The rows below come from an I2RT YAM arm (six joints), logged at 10 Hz.
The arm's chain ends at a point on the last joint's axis. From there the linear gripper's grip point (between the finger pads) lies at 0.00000 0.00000 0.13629 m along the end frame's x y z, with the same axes.
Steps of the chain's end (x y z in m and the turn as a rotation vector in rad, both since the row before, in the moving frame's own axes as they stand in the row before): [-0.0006 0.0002 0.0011 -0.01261 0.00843 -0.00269]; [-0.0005 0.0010 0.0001 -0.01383 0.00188 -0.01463]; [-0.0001 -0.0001 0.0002 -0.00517 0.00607 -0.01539]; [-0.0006 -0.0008 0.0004 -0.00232 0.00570 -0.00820]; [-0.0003 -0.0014 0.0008 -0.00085 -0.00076 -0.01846]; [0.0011 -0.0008 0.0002 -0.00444 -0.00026 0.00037]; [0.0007 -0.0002 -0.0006 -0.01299 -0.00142 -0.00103]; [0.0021 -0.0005 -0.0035 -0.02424 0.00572 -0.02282]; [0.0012 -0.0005 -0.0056 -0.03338 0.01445 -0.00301]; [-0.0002 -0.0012 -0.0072 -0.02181 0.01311 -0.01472]
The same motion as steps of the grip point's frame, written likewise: [0.0006 0.0019 0.0011 -0.01261 0.00843 -0.00269]; [-0.0002 0.0029 0.0001 -0.01383 0.00188 -0.01463]; [0.0007 0.0006 0.0002 -0.00517 0.00607 -0.01539]; [0.0002 -0.0005 0.0004 -0.00232 0.00570 -0.00820]; [-0.0004 -0.0013 0.0008 -0.00085 -0.00076 -0.01846]; [0.0011 -0.0002 0.0002 -0.00444 -0.00026 0.00037]; [0.0005 0.0016 -0.0006 -0.01299 -0.00142 -0.00103]; [0.0029 0.0028 -0.0035 -0.02424 0.00572 -0.02282]; [0.0032 0.0040 -0.0057 -0.03338 0.01445 -0.00301]; [0.0016 0.0018 -0.0072 -0.02181 0.01311 -0.01472]
